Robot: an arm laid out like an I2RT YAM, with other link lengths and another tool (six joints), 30 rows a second.
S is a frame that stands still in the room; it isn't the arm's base.
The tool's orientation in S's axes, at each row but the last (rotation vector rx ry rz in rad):
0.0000, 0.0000, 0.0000
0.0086, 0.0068, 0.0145
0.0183, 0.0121, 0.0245
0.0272, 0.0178, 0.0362
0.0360, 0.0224, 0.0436
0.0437, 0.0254, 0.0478
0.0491, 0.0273, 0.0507
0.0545, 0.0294, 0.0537
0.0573, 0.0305, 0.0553
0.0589, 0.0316, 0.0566
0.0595, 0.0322, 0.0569
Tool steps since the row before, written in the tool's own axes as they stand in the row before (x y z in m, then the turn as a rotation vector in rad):
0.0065, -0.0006, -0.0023, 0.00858, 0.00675, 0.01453
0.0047, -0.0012, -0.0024, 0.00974, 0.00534, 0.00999
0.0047, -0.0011, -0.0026, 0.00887, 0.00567, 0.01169
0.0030, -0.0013, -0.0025, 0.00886, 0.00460, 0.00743
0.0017, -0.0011, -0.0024, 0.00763, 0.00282, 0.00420
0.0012, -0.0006, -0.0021, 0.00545, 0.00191, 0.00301
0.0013, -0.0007, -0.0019, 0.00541, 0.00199, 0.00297
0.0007, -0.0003, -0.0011, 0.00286, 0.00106, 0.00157
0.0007, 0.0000, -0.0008, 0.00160, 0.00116, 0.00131
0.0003, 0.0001, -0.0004, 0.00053, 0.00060, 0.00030
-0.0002, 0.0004, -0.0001, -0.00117, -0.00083, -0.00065
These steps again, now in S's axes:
0.0065, -0.0006, -0.0023, 0.00858, 0.00675, 0.01453
0.0047, -0.0011, -0.0024, 0.00973, 0.00540, 0.00997
0.0047, -0.0009, -0.0027, 0.00887, 0.00567, 0.01169
0.0030, -0.0011, -0.0026, 0.00882, 0.00472, 0.00740
0.0017, -0.0009, -0.0025, 0.00760, 0.00300, 0.00413
0.0012, -0.0005, -0.0022, 0.00543, 0.00204, 0.00296
0.0013, -0.0005, -0.0020, 0.00539, 0.00212, 0.00292
0.0007, -0.0002, -0.0011, 0.00285, 0.00113, 0.00155
0.0007, 0.0001, -0.0008, 0.00158, 0.00117, 0.00133
0.0003, 0.0001, -0.0004, 0.00051, 0.00061, 0.00032
-0.0002, 0.0004, -0.0001, -0.00114, -0.00086, -0.00066

